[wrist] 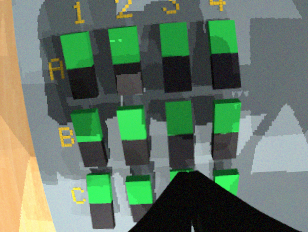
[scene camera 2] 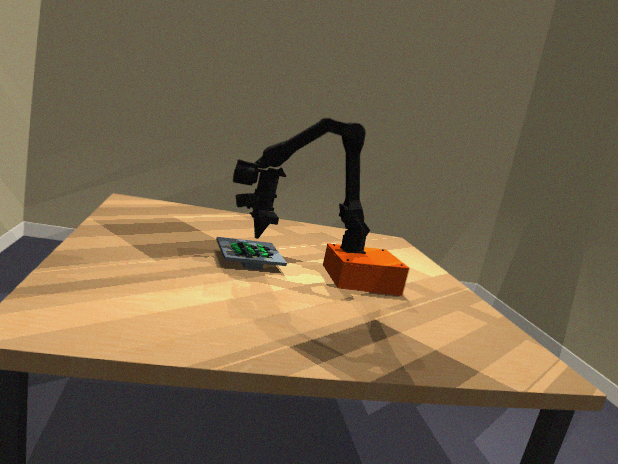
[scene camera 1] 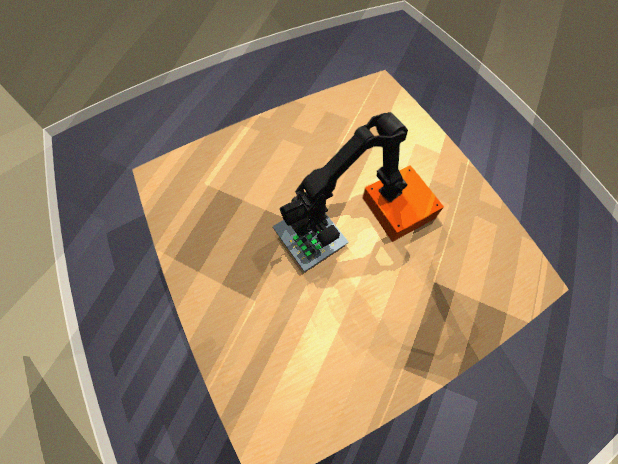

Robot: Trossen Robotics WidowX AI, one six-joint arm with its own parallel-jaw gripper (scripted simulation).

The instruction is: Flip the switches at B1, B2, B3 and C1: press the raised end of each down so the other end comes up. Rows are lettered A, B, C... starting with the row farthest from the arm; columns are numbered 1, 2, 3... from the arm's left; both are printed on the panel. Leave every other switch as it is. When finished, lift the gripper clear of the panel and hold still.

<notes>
My gripper [scene camera 2: 256, 238] is shut and holds nothing. I also see a switch B2 [wrist: 132, 124], a switch C1 [wrist: 100, 195], a switch B1 [wrist: 86, 122] and a switch B3 [wrist: 179, 115].
My gripper shows as well in the wrist view [wrist: 187, 181] and in scene camera 1 [scene camera 1: 314, 229].
</notes>
